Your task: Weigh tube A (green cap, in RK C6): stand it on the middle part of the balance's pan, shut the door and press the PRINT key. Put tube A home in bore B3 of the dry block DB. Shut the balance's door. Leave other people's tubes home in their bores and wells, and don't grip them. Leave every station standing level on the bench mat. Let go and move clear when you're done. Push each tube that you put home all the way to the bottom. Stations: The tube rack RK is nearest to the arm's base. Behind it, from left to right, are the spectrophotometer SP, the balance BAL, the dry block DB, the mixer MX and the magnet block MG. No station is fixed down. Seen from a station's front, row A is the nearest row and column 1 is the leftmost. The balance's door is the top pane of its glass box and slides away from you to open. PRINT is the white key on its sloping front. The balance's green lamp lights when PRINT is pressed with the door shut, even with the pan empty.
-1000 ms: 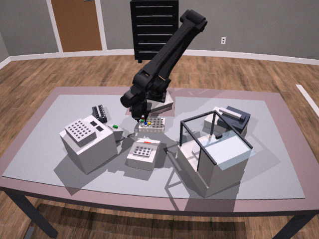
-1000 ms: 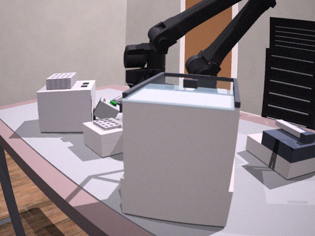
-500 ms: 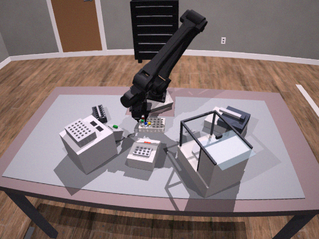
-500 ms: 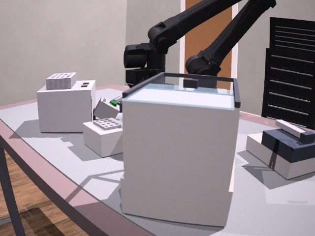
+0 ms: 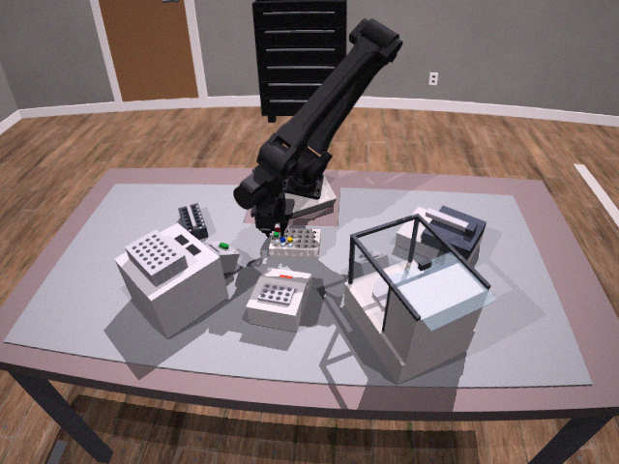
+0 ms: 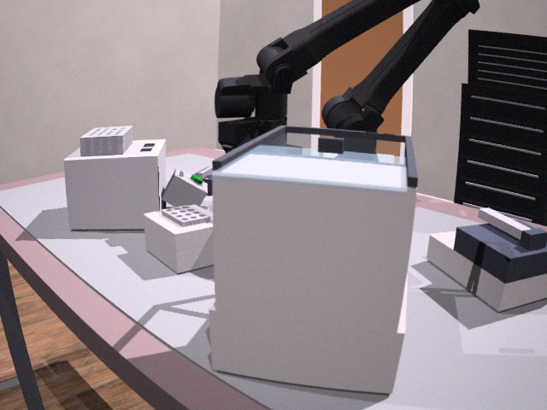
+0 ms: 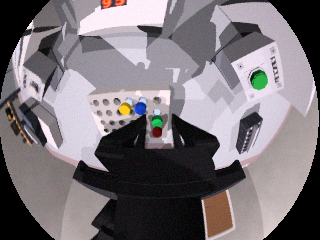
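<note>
Now: the tube 20 mm below my hand and 20 mm behind it. From my hand the other things lie so: dry block 190 mm ahead, 60 mm to the left, 20 mm below; then black block 270 mm to the right, 60 mm behind, 30 mm below; then tube rack RK 50 mm to the left, 30 mm below, 10 mm behind.
</note>
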